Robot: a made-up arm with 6 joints.
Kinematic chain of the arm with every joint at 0, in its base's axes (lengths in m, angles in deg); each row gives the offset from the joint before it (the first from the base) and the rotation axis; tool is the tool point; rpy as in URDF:
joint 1: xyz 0 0 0.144 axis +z
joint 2: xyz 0 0 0 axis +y
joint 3: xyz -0.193 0 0.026 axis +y
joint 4: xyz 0.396 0 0.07 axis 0.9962 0 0.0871
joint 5: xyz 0 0 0 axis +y
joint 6: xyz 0.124 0 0.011 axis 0.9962 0 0.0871
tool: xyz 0 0 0 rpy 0 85 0
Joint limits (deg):
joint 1: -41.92..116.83
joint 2: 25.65..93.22
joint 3: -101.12..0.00
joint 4: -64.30..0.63
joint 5: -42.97..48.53
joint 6: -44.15..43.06
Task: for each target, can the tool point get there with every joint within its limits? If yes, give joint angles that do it. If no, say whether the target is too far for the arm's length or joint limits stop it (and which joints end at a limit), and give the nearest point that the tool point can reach.
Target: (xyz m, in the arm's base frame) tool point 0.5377 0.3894 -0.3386
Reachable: no: too far | nearest point 0.3204 0.2320 -0.0503 | short by 0.394 m
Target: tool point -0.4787 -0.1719 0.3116
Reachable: no: joint limits stop it (at a limit: joint 1, joint 2, joint 4, joint 5) | nearest point -0.2114 0.2484 0.3800 | short by 0.503 m
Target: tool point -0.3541 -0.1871 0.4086
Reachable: no: joint limits stop it (at a limit: joint 2, joint 3, joint 5) | nearest point -0.1767 -0.0934 0.7557 | short by 0.401 m
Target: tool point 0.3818 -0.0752 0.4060
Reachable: yes | joints -7.81 44.59 -51.13 -36.09 18.01 -24.49
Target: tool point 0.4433 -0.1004 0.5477
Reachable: yes | joints -15.08 77.17 -85.30 -16.53 -31.19 23.98
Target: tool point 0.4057 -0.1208 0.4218
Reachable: yes | joints -15.97 55.36 -60.97 -9.46 12.77 -32.14
